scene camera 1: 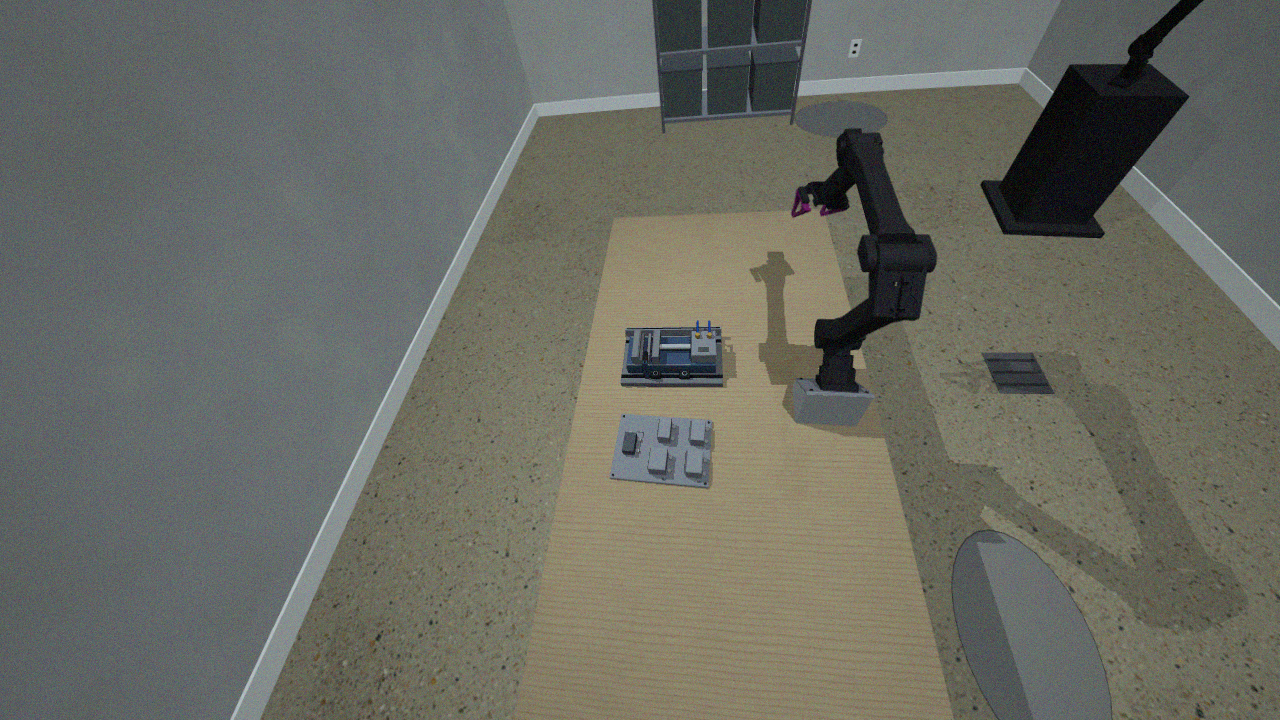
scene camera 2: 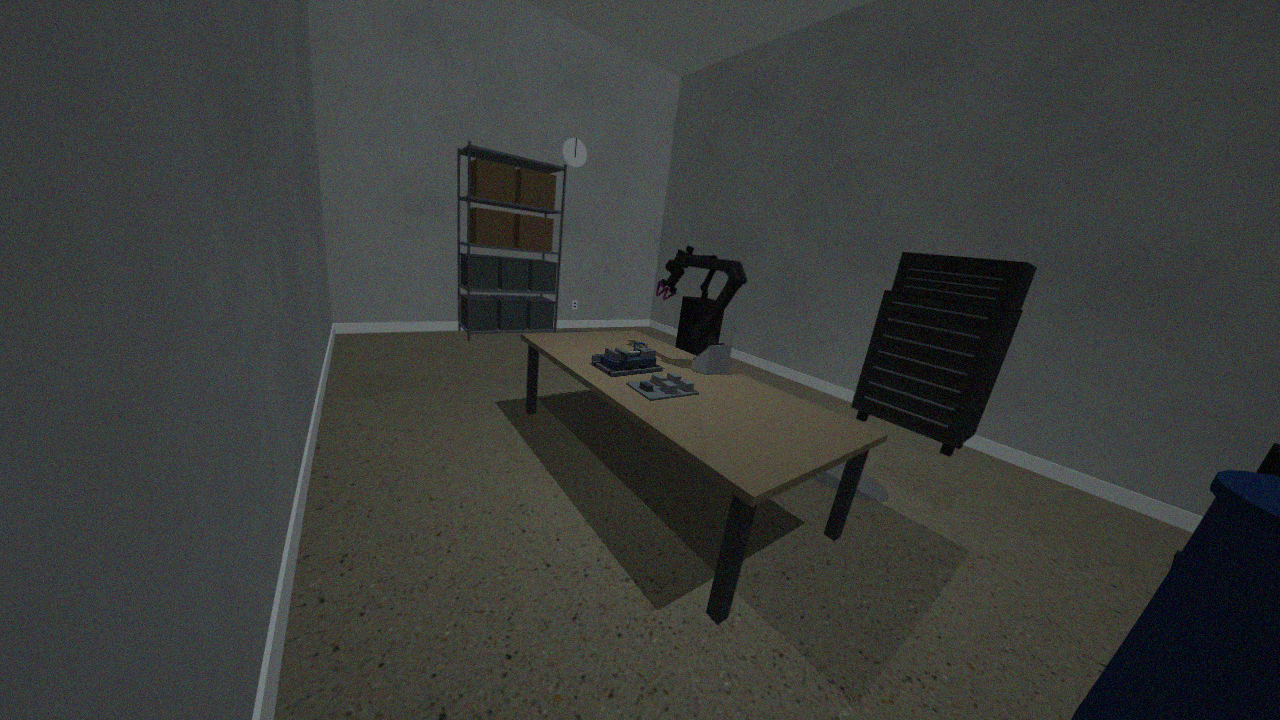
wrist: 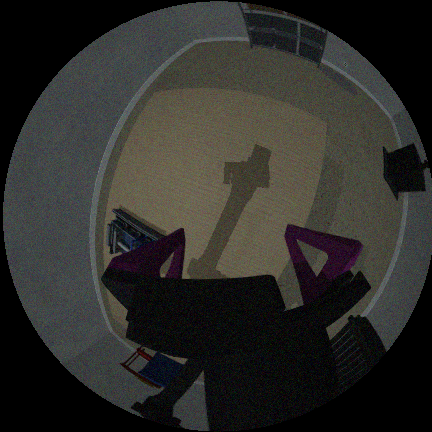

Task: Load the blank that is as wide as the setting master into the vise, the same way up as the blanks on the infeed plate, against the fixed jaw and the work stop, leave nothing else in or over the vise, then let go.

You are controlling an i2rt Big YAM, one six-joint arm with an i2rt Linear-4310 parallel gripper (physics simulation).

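The vise [scene camera 1: 657, 370] [scene camera 2: 626, 361] [wrist: 121, 235] stands on the table, with a grey jaw [scene camera 1: 640, 345] at its left and a grey block [scene camera 1: 703, 347] with two blue pins at its right. No blank is discernible between them. The infeed plate [scene camera 1: 632, 469] [scene camera 2: 660, 394] lies in front of the vise, holding several light grey blanks [scene camera 1: 657, 461] [scene camera 1: 697, 432] and one dark block [scene camera 1: 629, 442] [scene camera 2: 645, 385], possibly the setting master. Widths are too small to compare. My gripper [scene camera 1: 809, 214] [scene camera 2: 665, 291] [wrist: 237, 232] is open and empty, high above the table's far right part, away from vise and plate.
The arm's grey base [scene camera 1: 830, 404] [scene camera 2: 713, 360] stands on the table [scene camera 1: 716, 582] [scene camera 2: 733, 429], right of the vise. A shelf rack [scene camera 1: 660, 89] [scene camera 2: 460, 241] stands by the far wall. A black pedestal [scene camera 1: 1065, 152] and a dark cabinet [scene camera 2: 939, 349] stand off the table.
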